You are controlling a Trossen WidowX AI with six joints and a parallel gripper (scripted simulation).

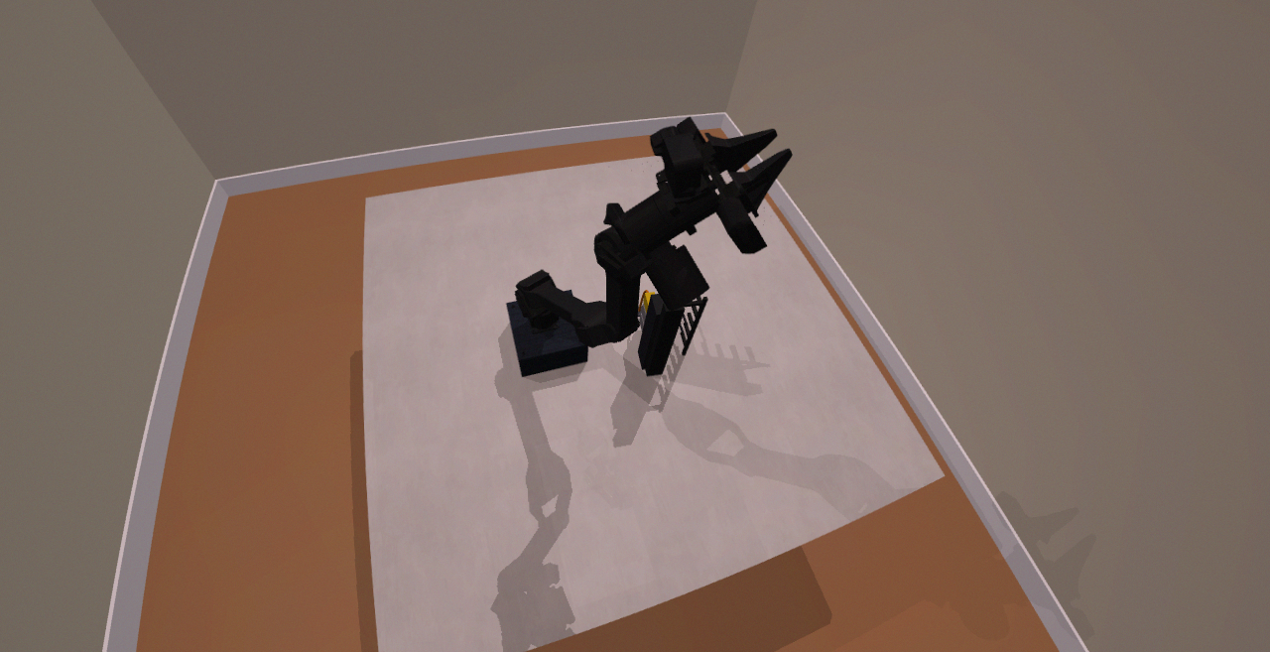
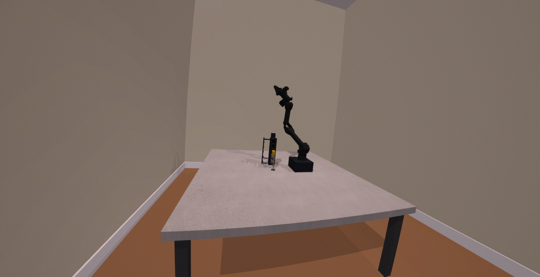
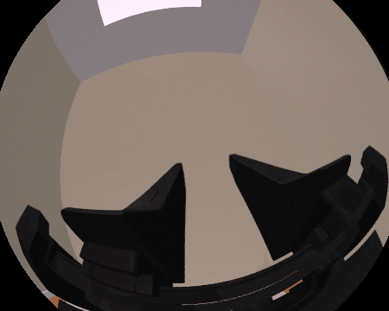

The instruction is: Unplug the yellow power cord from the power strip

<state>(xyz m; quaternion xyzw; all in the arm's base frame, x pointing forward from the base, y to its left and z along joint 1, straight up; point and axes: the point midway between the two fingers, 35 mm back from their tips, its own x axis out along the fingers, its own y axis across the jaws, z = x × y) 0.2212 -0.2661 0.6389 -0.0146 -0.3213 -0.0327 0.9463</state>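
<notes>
The yellow plug lies 1 cm ahead of my gripper tip, 19 cm to the left of it and 61 cm below it.
</notes>
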